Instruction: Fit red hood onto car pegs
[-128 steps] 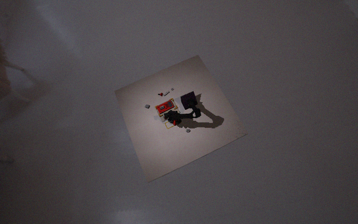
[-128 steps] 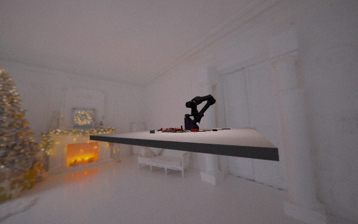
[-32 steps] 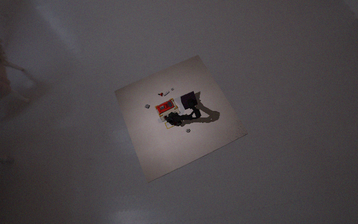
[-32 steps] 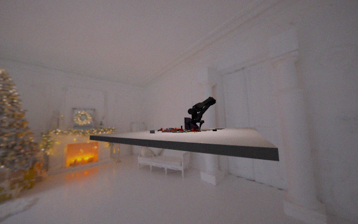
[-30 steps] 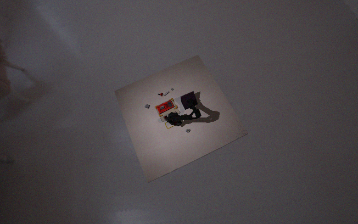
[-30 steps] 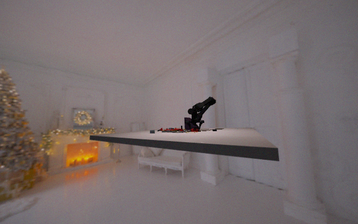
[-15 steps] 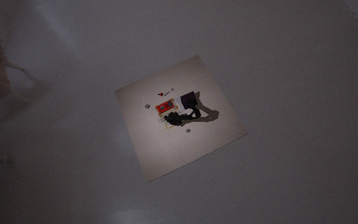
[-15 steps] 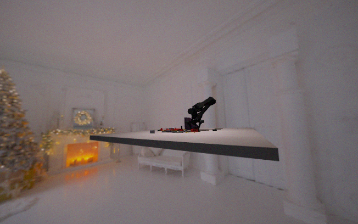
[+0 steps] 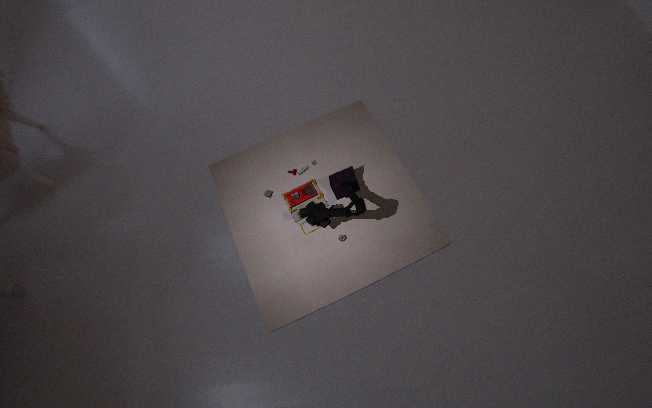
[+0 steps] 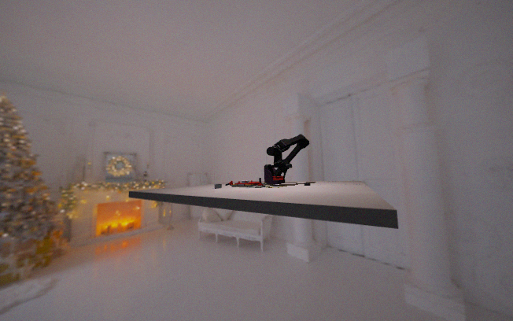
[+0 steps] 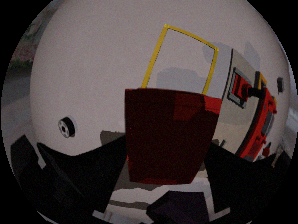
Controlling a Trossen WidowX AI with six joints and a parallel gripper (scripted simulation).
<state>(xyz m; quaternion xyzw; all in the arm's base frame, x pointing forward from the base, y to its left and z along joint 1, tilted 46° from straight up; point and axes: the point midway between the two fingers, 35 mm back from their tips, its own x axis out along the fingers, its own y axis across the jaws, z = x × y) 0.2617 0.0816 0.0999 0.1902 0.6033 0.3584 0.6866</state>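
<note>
My gripper tip is 200 mm to the left of the jig, 40 mm short of it and 40 mm above it. Round my gripper tip: red hood 10 mm above.
</note>
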